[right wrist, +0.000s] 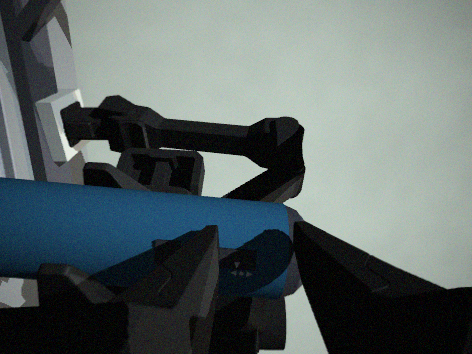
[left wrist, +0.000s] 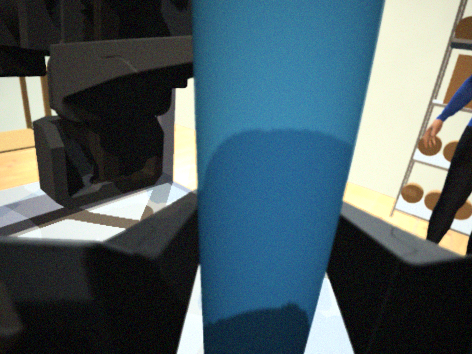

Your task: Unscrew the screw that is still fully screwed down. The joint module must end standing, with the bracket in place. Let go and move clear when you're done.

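Frame: origin at the left arm's base, x ahead, y left, z up, level; centimetres.
Seen in the pictures: left gripper, fingertip midpoint: (right wrist: 76, 211) (left wrist: 260, 201); right gripper, fingertip midpoint: (right wrist: 255, 234); left arm's base, link origin: (right wrist: 73, 123).
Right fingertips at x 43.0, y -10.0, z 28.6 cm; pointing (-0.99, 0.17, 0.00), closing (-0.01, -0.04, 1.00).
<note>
Offsets run from my right fingertips to a thing's top centre.
A long blue cylinder @[dx -1.7, dy +0.9, dz +2.5 cm] (left wrist: 275, 175) (right wrist: 125, 220) with a grey end cap and a small dark panel with pale marks near that end shows in both wrist views. My left gripper (left wrist: 260, 201) is shut on the blue cylinder, one black finger on each side. In the right wrist view the cylinder lies across the picture, its capped end beyond my right gripper (right wrist: 255, 234). The right gripper's fingers stand apart, with nothing gripped between them. The screw, the bracket and a standing joint module cannot be made out in either view.
Black arm parts (left wrist: 110, 75) fill the upper left of the left wrist view. The other arm's dark links (right wrist: 200, 135) run from a white mount @[dx -43.0, dy +10.0, dz -28.6 cm] (right wrist: 52, 130), above the cylinder. A shelf rack (left wrist: 438, 80) and a person (left wrist: 447, 185) stand in the background on the right.
</note>
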